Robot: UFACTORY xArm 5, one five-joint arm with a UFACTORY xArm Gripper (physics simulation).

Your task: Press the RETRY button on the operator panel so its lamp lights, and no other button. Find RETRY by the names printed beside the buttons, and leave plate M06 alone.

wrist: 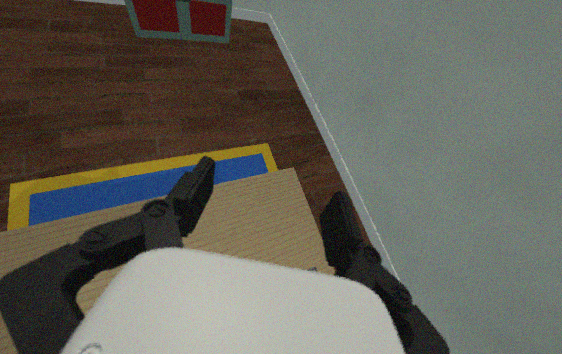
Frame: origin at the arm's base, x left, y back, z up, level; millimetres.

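Where they show: gripper, fingertip midpoint: (273, 189).
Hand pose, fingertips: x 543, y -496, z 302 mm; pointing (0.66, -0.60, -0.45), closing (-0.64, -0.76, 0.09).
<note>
After its pixels a point has its place.
My gripper (273, 189) {x 543, y -496, z 302 mm} is open, its two dark fingers spread wide with no thing between them. It is above the far right corner of the light wooden table (250, 215) {x 566, y -558, z -64 mm}. The operator panel, the RETRY button, its lamp and plate M06 do not show in the wrist view. The white gripper body hides much of the table near the bottom of the view.
A blue mat with a yellow border (110, 170) lies on the brown wooden floor (150, 90) beyond the table. A grey-green frame with red panels (184, 22) stands at the top. A pale wall (450, 150) with a white skirting board (320, 115) is on the right.
</note>
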